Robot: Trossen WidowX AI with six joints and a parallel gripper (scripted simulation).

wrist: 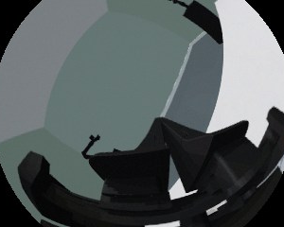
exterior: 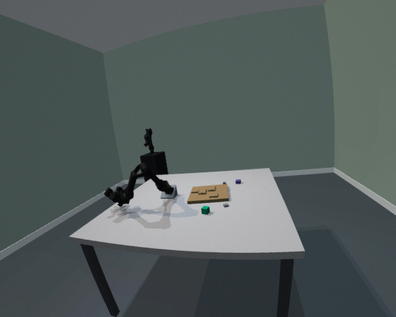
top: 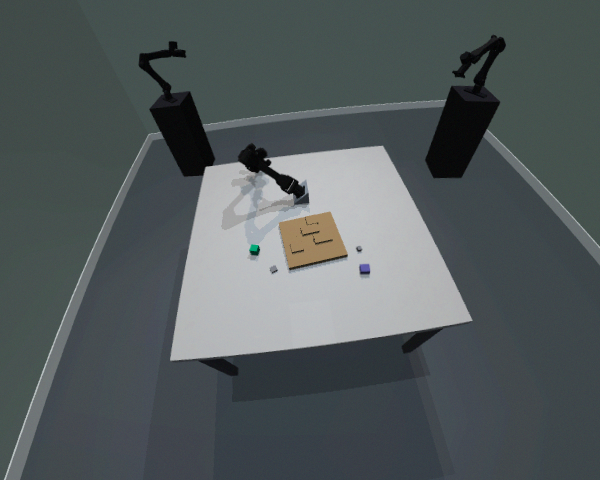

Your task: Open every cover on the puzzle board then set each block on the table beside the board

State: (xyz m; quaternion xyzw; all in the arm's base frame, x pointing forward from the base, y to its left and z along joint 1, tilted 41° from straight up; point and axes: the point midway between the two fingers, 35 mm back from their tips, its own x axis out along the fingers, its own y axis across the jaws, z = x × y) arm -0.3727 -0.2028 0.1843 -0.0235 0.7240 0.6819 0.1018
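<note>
The green block is 78 cm ahead of my gripper tip, 8 cm below it and 4 cm to the left of it. The rest, counted from my gripper tip: tan puzzle board 69 cm ahead, 30 cm to the left, 8 cm below; then purple block 90 cm ahead, 58 cm to the left, 8 cm below.
</note>
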